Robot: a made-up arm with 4 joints. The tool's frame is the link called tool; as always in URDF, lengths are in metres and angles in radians. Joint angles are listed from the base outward.
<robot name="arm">
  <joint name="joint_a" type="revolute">
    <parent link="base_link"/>
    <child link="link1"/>
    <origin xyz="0 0 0.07"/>
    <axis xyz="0 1 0"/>
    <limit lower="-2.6" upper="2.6"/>
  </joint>
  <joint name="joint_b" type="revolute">
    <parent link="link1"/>
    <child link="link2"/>
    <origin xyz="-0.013 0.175 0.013"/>
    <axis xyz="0 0 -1"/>
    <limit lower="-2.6" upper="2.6"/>
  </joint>
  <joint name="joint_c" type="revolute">
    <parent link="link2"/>
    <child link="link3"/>
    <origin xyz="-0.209 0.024 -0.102"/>
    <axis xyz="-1 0 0"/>
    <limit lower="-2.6" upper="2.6"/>
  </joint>
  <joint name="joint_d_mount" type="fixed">
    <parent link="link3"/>
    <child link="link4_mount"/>
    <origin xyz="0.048 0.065 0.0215"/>
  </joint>
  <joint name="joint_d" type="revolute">
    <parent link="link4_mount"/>
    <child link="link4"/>
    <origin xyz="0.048 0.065 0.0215"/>
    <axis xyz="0 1 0"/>
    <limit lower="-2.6" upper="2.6"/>
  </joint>
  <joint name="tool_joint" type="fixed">
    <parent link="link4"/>
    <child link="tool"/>
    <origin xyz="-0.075 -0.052 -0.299"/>
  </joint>
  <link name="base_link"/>
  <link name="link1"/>
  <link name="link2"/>
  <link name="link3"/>
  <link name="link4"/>
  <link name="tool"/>
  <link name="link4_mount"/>
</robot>
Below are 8 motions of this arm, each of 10 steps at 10 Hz.
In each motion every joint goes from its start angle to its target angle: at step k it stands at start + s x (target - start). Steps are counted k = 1, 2, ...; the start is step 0. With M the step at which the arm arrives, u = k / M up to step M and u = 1 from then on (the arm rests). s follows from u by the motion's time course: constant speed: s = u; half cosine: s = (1 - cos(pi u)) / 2; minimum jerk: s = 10 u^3 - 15 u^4 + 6 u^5.
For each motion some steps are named. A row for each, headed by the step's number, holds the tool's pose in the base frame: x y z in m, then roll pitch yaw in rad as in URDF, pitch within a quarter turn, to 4 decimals.
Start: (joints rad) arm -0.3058 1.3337 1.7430 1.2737
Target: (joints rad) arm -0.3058 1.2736 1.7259 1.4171
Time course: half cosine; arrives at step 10
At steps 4, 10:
4: -0.0139 0.5958 -0.1158 -1.4639 0.1067 -2.6369
10: -0.0012 0.6007 -0.1161 -1.4617 0.1223 -2.6909

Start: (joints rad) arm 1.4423 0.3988 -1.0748 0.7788
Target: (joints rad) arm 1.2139 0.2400 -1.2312 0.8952
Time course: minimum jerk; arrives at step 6
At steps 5, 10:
5: -0.1659 0.3984 0.3947 2.6880 0.9794 1.5315
10: -0.1683 0.3953 0.3956 2.6745 0.9682 1.5183

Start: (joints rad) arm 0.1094 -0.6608 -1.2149 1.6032
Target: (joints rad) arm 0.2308 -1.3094 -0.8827 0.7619
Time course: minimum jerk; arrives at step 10
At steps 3, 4, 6, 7, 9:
3: -0.2929 -0.1324 0.1251 1.6337 0.3272 2.2622
4: -0.2953 -0.1350 0.1155 1.5856 0.3603 2.2278
6: -0.2956 -0.1413 0.0769 1.4280 0.3953 2.1292
7: -0.2930 -0.1429 0.0549 1.3492 0.3864 2.0834
9: -0.2886 -0.1428 0.0303 1.2682 0.3613 2.0382

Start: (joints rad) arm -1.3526 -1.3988 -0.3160 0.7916
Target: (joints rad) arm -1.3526 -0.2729 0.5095 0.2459
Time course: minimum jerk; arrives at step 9
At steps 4, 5, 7, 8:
4: 0.1879 -0.0428 -0.2696 -1.0274 -0.3707 0.8177
5: 0.2209 0.0181 -0.2784 -1.0188 -0.6613 0.7348
7: 0.2583 0.0787 -0.2587 -0.9234 -1.0415 0.4556
8: 0.2628 0.0855 -0.2525 -0.8726 -1.1030 0.3587

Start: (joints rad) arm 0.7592 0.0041 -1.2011 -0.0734
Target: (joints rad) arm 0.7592 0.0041 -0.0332 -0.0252
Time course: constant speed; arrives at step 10
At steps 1, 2, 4, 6, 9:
1: -0.2276 0.4664 0.0904 1.0257 0.7252 -0.0865
2: -0.2497 0.4582 0.0693 0.9166 0.7216 -0.0754
4: -0.2912 0.4315 0.0299 0.6978 0.7183 -0.0536
6: -0.3274 0.3924 -0.0037 0.4775 0.7199 -0.0338
9: -0.3678 0.3154 -0.0395 0.1421 0.7295 -0.0115

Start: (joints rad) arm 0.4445 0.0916 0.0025 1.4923
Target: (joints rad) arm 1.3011 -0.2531 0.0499 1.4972
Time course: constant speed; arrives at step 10
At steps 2, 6, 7, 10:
2: -0.3462 0.2875 0.3207 -3.0970 1.0321 -3.1149
6: -0.2493 0.2313 0.4315 3.0425 0.6908 -3.1131
7: -0.2185 0.2170 0.4529 3.0062 0.6060 -3.1124
10: -0.1154 0.1739 0.4979 2.8964 0.3533 -3.1099

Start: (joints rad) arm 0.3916 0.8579 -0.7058 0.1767
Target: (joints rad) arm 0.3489 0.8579 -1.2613 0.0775
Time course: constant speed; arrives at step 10
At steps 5, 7, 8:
5: -0.0164 0.5223 -0.0945 0.7225 0.3354 -0.8060
7: 0.0037 0.5233 -0.0731 0.8377 0.3062 -0.8089
8: 0.0130 0.5231 -0.0617 0.8950 0.2926 -0.8121

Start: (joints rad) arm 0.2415 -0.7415 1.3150 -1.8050
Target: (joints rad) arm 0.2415 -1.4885 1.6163 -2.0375
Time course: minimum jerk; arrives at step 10
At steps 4, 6, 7, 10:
4: -0.0233 0.3911 -0.0850 -1.5483 -0.3841 2.8421
6: -0.0999 0.3936 -0.0727 -1.6084 -0.2871 -3.0646
7: -0.1324 0.3862 -0.0690 -1.6272 -0.2386 -2.9103
10: -0.1654 0.3729 -0.0663 -1.6417 -0.1831 -2.7502

